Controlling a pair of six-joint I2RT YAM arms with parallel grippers.
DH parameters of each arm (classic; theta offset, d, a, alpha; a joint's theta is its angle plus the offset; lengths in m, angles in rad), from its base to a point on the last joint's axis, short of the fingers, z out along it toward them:
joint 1: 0 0.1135 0.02 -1.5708
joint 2: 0 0 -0.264 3.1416
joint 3: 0.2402 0 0.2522 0
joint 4: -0.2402 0 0.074 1.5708
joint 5: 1.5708 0 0 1.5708
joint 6: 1.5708 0.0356 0 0
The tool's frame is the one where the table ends.
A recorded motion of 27 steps. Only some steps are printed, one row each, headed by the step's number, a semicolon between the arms.
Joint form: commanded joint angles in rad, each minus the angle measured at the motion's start. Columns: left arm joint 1, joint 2, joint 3, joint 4, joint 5, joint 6; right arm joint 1, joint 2, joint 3, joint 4, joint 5, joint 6.
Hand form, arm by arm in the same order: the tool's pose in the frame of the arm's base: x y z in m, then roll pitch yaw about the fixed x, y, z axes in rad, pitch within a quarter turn. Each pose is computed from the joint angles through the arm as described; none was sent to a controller.
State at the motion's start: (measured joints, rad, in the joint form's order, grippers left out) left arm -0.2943 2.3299 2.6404 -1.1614 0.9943 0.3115; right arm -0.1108 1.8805 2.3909 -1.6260 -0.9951 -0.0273
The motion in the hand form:
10: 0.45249 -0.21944 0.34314 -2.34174 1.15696 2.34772; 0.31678 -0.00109 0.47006 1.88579 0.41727 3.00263
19: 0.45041 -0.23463 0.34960 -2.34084 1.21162 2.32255; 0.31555 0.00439 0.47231 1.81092 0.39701 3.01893
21: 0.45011 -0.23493 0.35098 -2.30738 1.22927 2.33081; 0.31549 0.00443 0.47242 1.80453 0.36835 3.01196
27: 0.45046 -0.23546 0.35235 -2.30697 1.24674 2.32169; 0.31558 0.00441 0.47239 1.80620 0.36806 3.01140
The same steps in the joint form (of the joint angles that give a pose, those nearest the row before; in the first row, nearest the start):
10: -0.0927 0.0270 -0.1012 0.2312 0.1518 0.0851; 0.0008 -0.0141 0.0256 0.0004 -0.2480 0.1095
19: -0.1217 0.0271 -0.1010 0.3231 0.1636 0.0393; 0.0152 -0.0141 0.0257 -0.0005 -0.3239 0.1277
21: -0.1217 0.0271 -0.1010 0.3345 0.1926 0.0397; 0.0152 -0.0141 0.0256 -0.0005 -0.3277 0.1571
27: -0.1221 0.0271 -0.1010 0.3509 0.2041 0.0393; 0.0153 -0.0141 0.0255 0.0004 -0.3258 0.1583

